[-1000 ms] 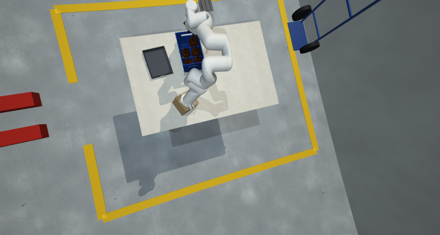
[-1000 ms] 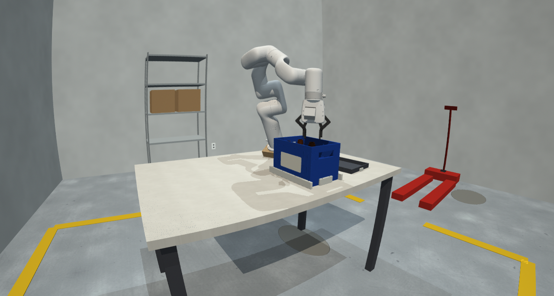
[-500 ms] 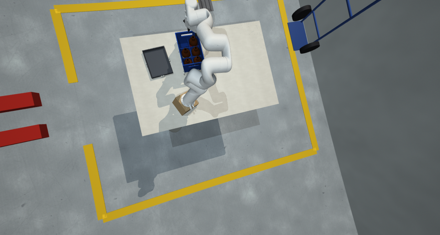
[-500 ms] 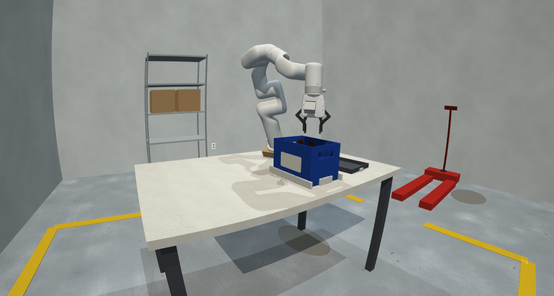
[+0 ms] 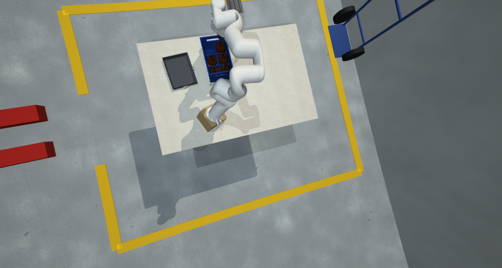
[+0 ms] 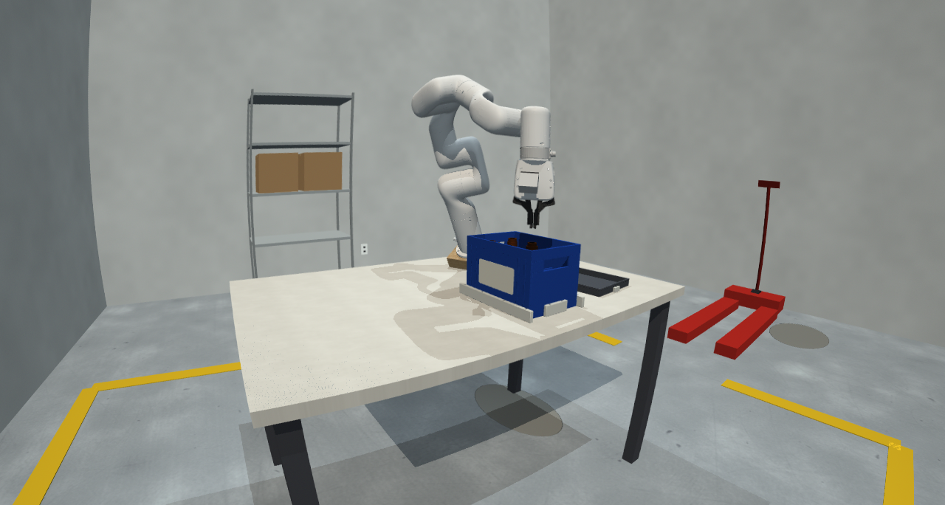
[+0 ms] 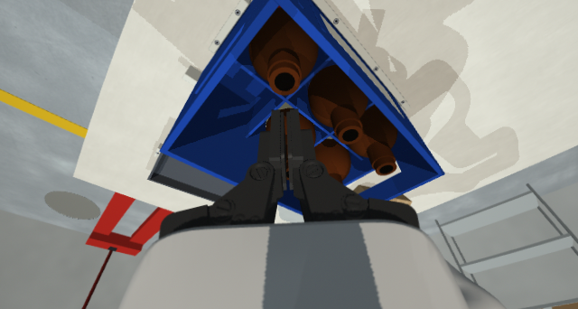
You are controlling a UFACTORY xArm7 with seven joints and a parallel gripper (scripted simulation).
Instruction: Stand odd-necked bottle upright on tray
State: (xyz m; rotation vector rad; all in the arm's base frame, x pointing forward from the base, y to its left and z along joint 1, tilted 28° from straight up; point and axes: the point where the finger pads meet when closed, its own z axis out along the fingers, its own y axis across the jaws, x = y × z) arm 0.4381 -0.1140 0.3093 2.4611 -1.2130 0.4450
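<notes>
Right now the blue crate is 160 mm below my hand, 80 mm behind it and 60 mm to the left of it. From my hand the other things lie so: dark grey tray 350 mm to the left, 230 mm below, 40 mm behind.
</notes>
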